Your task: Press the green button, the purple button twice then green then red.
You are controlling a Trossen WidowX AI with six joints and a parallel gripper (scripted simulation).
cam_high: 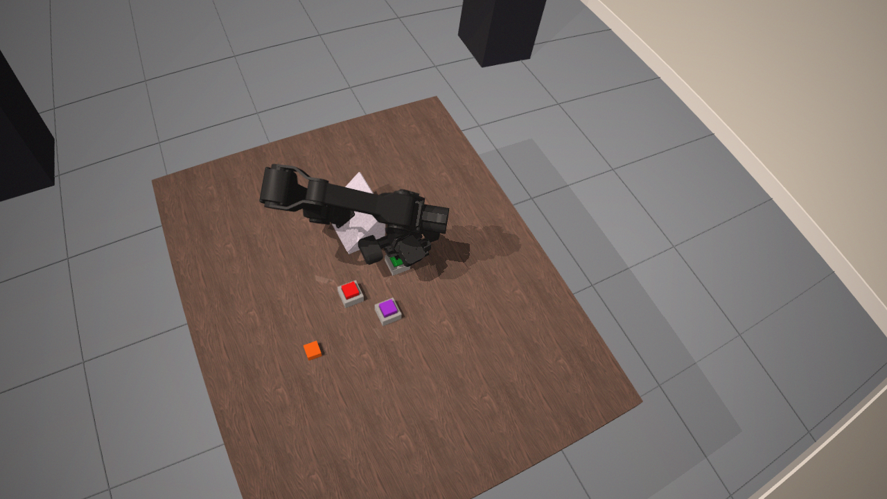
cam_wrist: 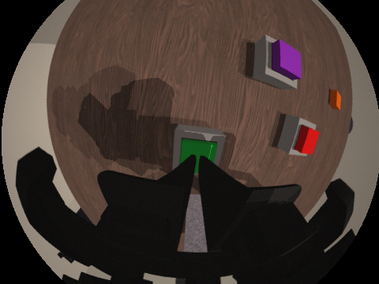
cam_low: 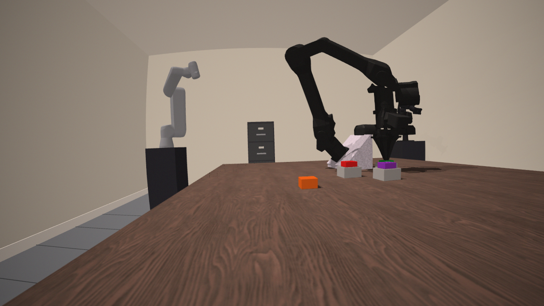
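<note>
The green button is 1 cm below my gripper tip. From my gripper tip the other things lie so: red button: 4 cm ahead, 14 cm to the right; then purple button: 12 cm ahead, 7 cm to the right; then orange block: 15 cm ahead, 27 cm to the right, 2 cm below.
</note>
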